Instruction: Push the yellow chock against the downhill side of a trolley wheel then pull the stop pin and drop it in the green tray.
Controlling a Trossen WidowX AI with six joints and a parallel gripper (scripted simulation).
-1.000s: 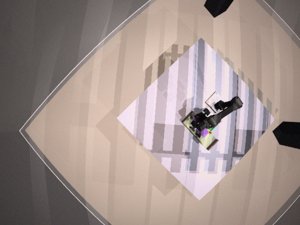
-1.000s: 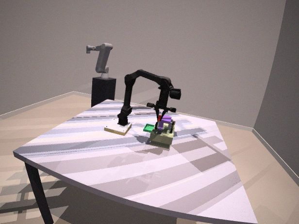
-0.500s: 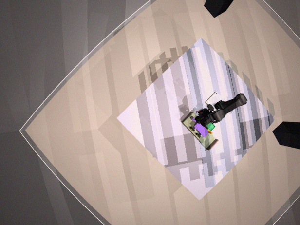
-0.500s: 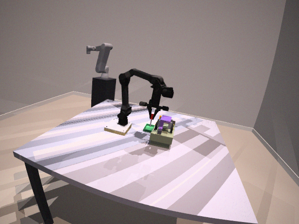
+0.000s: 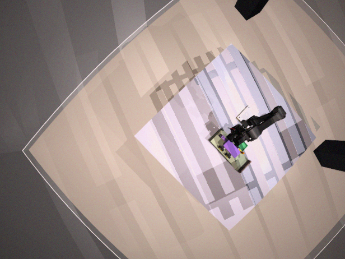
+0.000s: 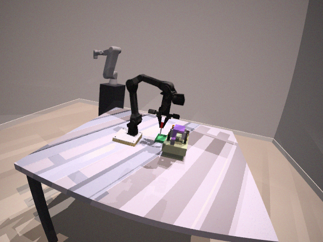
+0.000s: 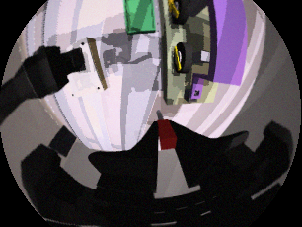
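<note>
Now: the yellow chock 22 cm to the left of my gripper tip, 9 cm below it and 1 cm ahead of it. Also, from my gripper tip: red-headed stop pin (right at my gripper tip); pale green ramp (13 cm to the left, 13 cm below, 8 cm ahead); purple trolley (14 cm to the left, 8 cm ahead, 6 cm below).
</note>
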